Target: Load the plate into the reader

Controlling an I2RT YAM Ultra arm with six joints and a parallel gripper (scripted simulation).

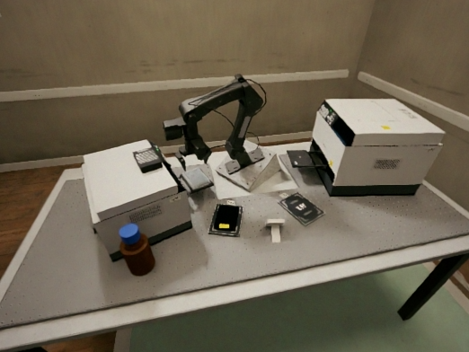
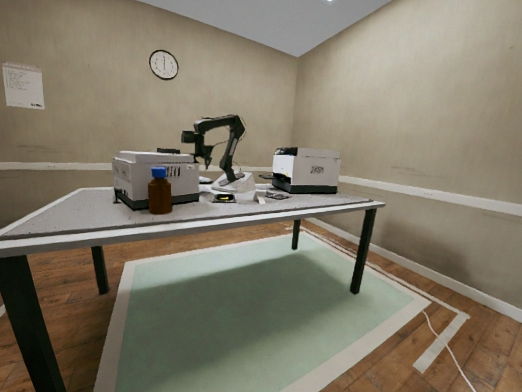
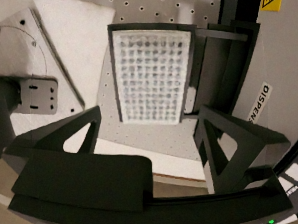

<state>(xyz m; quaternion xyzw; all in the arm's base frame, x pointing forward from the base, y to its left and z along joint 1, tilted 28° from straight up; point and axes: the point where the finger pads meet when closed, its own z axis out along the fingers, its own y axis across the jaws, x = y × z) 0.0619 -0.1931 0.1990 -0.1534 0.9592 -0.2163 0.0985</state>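
My gripper is now 70 mm above the clear well plate. Round my hand: lid 210 mm ahead, 140 mm below, 80 mm to the left; then brown capped bottle 320 mm ahead, 250 mm to the right, 40 mm below; then LP1 pad 210 mm ahead, 150 mm below, 80 mm to the left.
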